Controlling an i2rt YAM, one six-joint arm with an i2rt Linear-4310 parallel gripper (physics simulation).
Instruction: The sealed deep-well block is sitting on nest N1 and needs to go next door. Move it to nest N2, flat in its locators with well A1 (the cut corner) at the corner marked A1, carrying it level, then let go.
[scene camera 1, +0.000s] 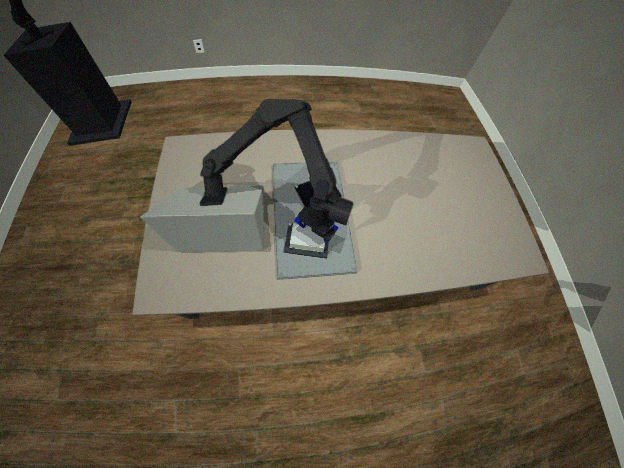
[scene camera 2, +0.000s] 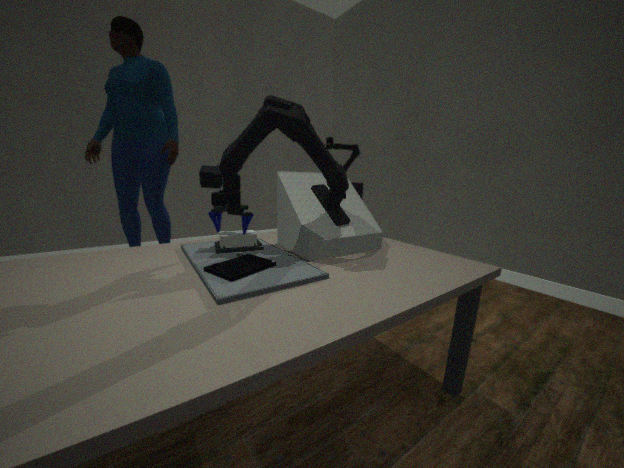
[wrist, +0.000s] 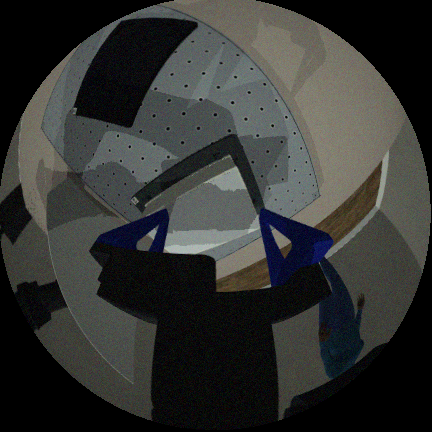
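Where they show: gripper, fingertip midpoint: (scene camera 1: 315, 233) (scene camera 2: 231, 233) (wrist: 213, 213); arm's base, origin of the base link: (scene camera 1: 215, 196) (scene camera 2: 329, 204) (wrist: 66, 291).
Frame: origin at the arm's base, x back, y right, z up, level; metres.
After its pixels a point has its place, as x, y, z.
Note:
The white deep-well block (scene camera 1: 306, 240) {-0.307, 0.157, -0.101} (scene camera 2: 237, 240) {-0.334, 0.100, -0.119} (wrist: 215, 206) {-0.347, 0.132, -0.101} sits in the dark frame of nest N1 (scene camera 1: 306, 253) {-0.305, 0.192, -0.143} (scene camera 2: 256, 247) {-0.278, 0.065, -0.145} (wrist: 185, 168) {-0.342, 0.092, -0.143}. My gripper (scene camera 1: 317, 229) {-0.342, 0.135, -0.098} (scene camera 2: 230, 232) {-0.342, 0.135, -0.098} (wrist: 213, 213) {-0.342, 0.135, -0.098} is open, pointing down over the block. In scene camera 2 its blue fingertips are at about the height of the block's top. In the wrist view they stand apart on either side of the block. The other nest, black N2 (scene camera 2: 239, 266) {-0.405, -0.096, -0.143} (wrist: 134, 70) {-0.393, -0.043, -0.143}, holds no block; the arm covers much of it in scene camera 1. The cut corner cannot be made out.
Both nests are on a grey perforated board (scene camera 1: 315, 266) {-0.332, 0.243, -0.154} (scene camera 2: 297, 279) {-0.305, -0.236, -0.156} (wrist: 260, 117) {-0.450, 0.105, -0.155} on the beige table (scene camera 1: 428, 241) {-0.835, 0.195, -0.168} (scene camera 2: 166, 362) {-0.631, -0.373, -0.168}. The arm's pale wedge-shaped base block (scene camera 1: 216, 231) {-0.010, 0.140, 0.011} (scene camera 2: 289, 221) {-0.155, 0.043, -0.058} stands beside the board. A person (scene camera 2: 138, 110) (wrist: 345, 340) stands beyond the table.

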